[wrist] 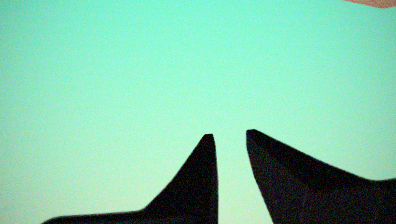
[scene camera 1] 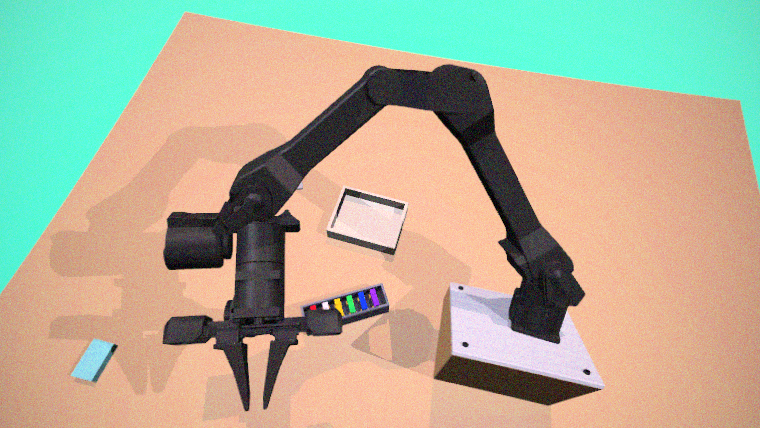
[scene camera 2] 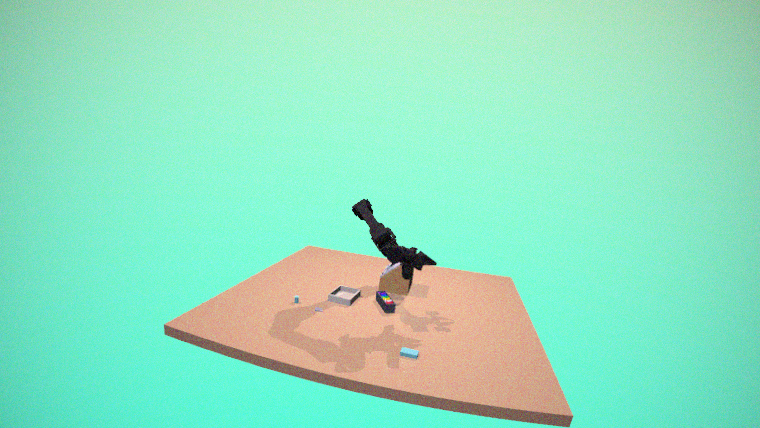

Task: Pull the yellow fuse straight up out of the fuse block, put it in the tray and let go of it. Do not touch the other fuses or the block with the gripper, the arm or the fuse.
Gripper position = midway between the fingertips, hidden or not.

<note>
In view: my gripper (scene camera 1: 256,409) and a tray (scene camera 1: 362,218).
My gripper shows as well in the wrist view (wrist: 229,140).
</note>
